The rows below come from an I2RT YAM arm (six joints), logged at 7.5 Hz.
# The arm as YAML. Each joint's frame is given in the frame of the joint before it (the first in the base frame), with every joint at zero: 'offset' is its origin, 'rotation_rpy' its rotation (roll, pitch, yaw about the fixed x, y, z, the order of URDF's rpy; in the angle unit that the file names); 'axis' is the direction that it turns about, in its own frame. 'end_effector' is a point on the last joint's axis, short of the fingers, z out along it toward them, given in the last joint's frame.
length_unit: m
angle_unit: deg
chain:
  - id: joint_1
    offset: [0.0, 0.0, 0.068]
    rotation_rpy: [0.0, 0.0, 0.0]
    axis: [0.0, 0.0, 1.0]
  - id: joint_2
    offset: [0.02, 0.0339, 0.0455]
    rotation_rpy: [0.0, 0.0, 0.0]
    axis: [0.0, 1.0, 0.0]
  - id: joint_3
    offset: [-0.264, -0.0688, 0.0]
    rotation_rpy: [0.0, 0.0, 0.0]
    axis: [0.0, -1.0, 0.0]
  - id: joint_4
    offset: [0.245, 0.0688, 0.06]
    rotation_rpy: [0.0, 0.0, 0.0]
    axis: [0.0, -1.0, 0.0]
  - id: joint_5
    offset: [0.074, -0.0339, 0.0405]
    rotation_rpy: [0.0, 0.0, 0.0]
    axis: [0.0, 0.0, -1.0]
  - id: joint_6
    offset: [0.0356, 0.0, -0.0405]
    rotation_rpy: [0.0, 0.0, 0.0]
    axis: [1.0, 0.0, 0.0]
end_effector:
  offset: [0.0, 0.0, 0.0]
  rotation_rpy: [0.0, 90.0, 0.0]
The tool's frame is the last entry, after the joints.
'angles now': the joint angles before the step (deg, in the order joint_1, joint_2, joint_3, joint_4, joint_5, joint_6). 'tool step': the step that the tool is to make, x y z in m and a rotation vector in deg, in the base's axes. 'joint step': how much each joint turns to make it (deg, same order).
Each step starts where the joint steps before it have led.
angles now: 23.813, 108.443, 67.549, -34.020, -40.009, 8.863
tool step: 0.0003, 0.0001, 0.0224, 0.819, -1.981, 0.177
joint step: -0.005, -2.583, 1.905, -2.503, -0.002, -0.246
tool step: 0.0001, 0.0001, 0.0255, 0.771, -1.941, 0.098
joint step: 0.012, -2.486, 2.723, -3.210, 0.048, -0.139
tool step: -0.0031, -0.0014, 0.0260, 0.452, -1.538, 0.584
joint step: -0.005, -2.490, 2.903, -4.327, -0.002, -0.815
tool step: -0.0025, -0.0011, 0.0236, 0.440, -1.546, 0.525
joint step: 0.002, -1.807, 3.140, -3.830, 0.023, -0.740
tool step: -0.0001, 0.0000, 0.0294, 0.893, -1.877, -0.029
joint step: 0.003, -1.197, 4.988, -4.063, -0.042, 0.068
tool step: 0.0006, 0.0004, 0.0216, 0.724, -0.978, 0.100
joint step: -0.002, -0.147, 4.522, -3.469, -0.286, 0.020
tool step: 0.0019, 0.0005, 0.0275, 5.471, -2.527, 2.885
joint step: -0.426, -0.012, 5.236, -1.848, -5.053, -1.631
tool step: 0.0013, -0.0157, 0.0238, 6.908, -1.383, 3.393
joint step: -3.026, -0.228, 4.365, -4.077, -8.234, -4.397
